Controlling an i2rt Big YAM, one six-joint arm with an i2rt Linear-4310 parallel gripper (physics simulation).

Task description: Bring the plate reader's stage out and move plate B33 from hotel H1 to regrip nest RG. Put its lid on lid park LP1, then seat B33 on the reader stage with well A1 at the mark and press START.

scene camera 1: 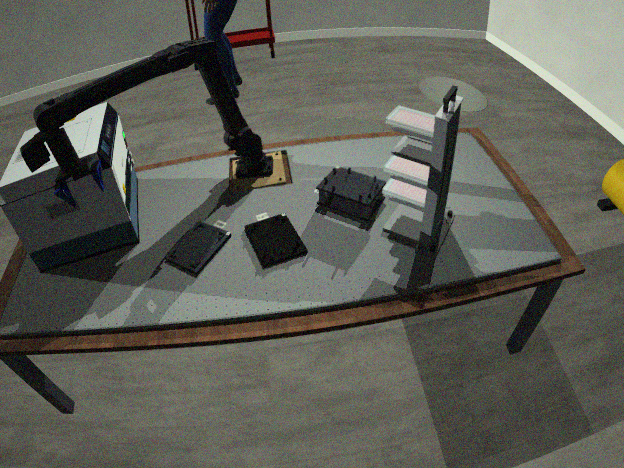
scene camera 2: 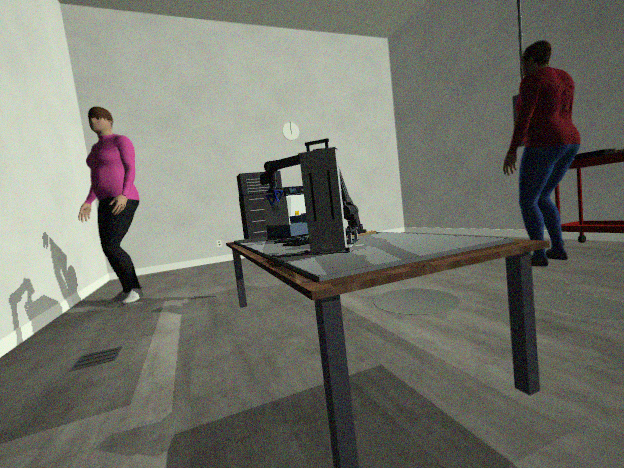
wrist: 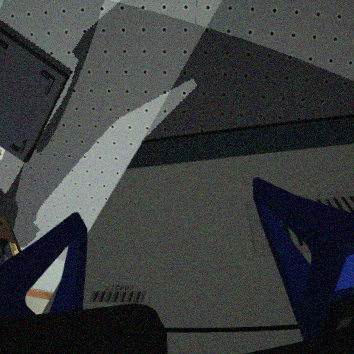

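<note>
My gripper is open and empty, its blue fingers wide apart beside the reader's dark side panel. The plate reader is a white-topped box at the table's left; no extended stage shows. The hotel tower stands at the right. It holds a top plate and two lower plates, pinkish and pale-rimmed. I cannot tell which is B33. Two flat dark nests lie mid-table, one nest also at the wrist view's left. Their labels are unreadable.
A dark block with upright pegs stands between the flat nests and the hotel. My arm's base is on a tan plate at the far edge. Two people stand beyond the table. A red cart is behind.
</note>
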